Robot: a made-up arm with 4 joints. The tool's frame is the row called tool.
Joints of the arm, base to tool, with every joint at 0 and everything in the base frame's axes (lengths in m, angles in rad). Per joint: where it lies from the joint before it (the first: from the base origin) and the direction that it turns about. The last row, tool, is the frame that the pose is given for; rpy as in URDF.
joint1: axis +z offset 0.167 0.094 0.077
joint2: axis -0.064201 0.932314 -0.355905 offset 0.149 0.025 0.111
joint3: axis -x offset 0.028 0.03 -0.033
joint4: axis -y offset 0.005 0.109 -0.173
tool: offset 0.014 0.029 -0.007 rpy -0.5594 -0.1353 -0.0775
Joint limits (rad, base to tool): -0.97..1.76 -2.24..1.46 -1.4..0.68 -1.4..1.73
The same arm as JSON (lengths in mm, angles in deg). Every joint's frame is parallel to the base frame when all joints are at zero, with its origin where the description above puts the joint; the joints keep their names.
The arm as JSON. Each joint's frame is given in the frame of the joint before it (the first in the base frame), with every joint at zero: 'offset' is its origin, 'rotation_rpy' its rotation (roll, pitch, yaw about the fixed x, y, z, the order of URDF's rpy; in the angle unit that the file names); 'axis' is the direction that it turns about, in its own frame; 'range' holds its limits. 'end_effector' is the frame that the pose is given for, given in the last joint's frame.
{
  "length_unit": "mm",
  "angle_unit": "deg",
  "chain": [
    {
      "id": "joint1",
      "offset": [
        167.0,
        94.0,
        77.0
      ],
      "rotation_rpy": [
        0.0,
        0.0,
        0.0
      ],
      "axis": "+z",
      "range": [
        -55.58,
        100.84
      ]
    },
    {
      "id": "joint2",
      "offset": [
        149.0,
        25.0,
        111.0
      ],
      "rotation_rpy": [
        0.0,
        0.0,
        0.0
      ],
      "axis": [
        -0.064201,
        0.932314,
        -0.355905
      ],
      "range": [
        -128.34,
        83.65
      ]
    },
    {
      "id": "joint3",
      "offset": [
        28.0,
        30.0,
        -33.0
      ],
      "rotation_rpy": [
        0.0,
        0.0,
        0.0
      ],
      "axis": "-x",
      "range": [
        -80.21,
        38.96
      ]
    },
    {
      "id": "joint4",
      "offset": [
        5.0,
        109.0,
        -173.0
      ],
      "rotation_rpy": [
        0.0,
        0.0,
        0.0
      ],
      "axis": "-y",
      "range": [
        -80.21,
        99.12
      ]
    }
  ],
  "end_effector": {
    "offset": [
      14.0,
      29.0,
      -7.0
    ],
    "rotation_rpy": [
      -32.05,
      -7.75,
      -4.44
    ]
  }
}

